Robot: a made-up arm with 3 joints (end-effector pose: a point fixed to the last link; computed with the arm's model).
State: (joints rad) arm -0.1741 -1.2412 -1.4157
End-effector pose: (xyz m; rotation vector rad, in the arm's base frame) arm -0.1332 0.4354 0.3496 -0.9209 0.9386 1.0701
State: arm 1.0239 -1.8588 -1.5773
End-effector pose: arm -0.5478 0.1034 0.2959 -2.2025 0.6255 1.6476
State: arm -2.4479 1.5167 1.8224
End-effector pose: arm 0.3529 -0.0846 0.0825 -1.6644 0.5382 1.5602
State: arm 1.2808 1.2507 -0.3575
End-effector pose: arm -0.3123 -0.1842 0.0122 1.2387 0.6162 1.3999
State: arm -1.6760 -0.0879 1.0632
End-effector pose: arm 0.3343 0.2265 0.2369 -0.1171 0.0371 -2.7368
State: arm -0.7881 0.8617 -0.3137
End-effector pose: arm -0.0402 0.3373 0.0753 0.7408 -0.4551 -0.4445
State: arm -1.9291 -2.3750 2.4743
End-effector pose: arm 0.5297 -0.0080 0.1290 2.4695 0.6904 0.8349
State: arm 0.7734 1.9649 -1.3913
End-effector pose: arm -0.4101 0.1221 -0.0688 2.1461 -0.6850 1.3272
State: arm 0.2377 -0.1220 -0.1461
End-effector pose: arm -0.3219 0.1703 0.2480 -0.1226 -0.0056 0.3833
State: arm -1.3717 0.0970 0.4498
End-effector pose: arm 0.1982 0.3233 0.2183 0.1001 -0.0497 -1.8199
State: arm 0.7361 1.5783 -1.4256
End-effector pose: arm -0.3510 0.0806 -0.0496 1.7459 -0.6269 1.6245
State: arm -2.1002 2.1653 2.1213
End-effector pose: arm 0.3989 -0.0035 0.0368 -2.4157 -0.0255 1.1003
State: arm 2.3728 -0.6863 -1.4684
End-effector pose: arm -0.0574 -0.3518 0.3299 0.7944 0.3859 -2.3221
